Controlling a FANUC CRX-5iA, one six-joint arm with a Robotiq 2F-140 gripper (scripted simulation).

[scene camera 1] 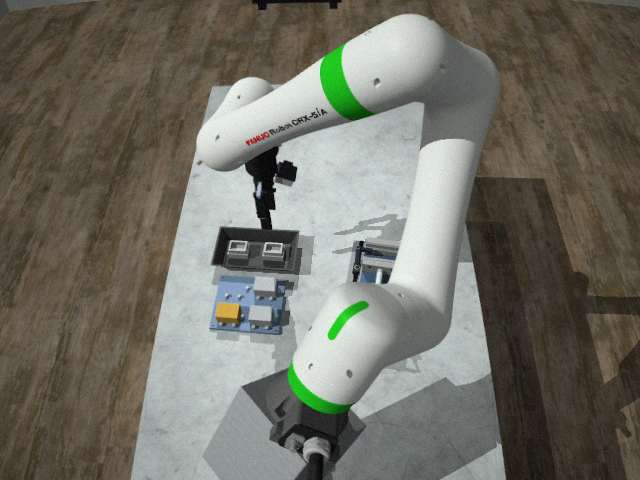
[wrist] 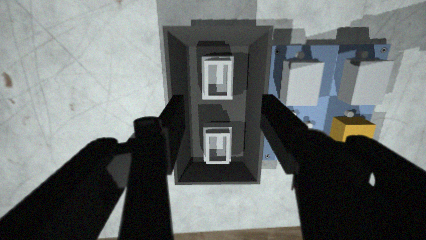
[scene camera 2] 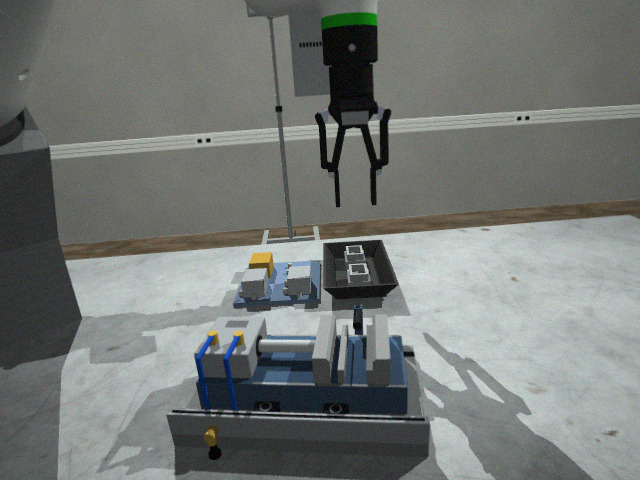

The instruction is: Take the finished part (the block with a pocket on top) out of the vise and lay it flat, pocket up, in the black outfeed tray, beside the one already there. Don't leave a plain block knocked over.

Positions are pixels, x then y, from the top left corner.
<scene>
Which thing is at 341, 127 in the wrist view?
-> A yellow block.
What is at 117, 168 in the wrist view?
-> The gripper.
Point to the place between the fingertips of the gripper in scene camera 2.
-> At 355, 204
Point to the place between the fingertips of the gripper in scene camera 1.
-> At 268, 218
</scene>
